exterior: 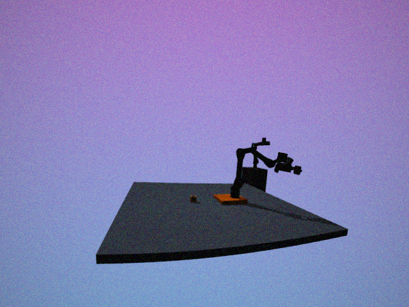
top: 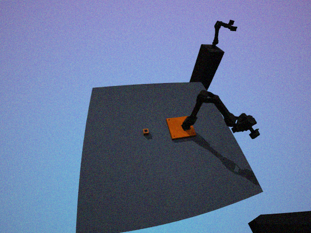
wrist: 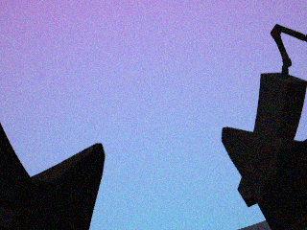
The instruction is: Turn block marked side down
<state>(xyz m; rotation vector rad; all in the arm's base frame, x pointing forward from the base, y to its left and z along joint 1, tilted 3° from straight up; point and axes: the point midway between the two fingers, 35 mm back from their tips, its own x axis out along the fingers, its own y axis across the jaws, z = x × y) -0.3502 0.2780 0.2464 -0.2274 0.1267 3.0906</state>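
Now: gripper tip 720 mm short of the orange block, 310 mm to the left of it and 260 mm above it.
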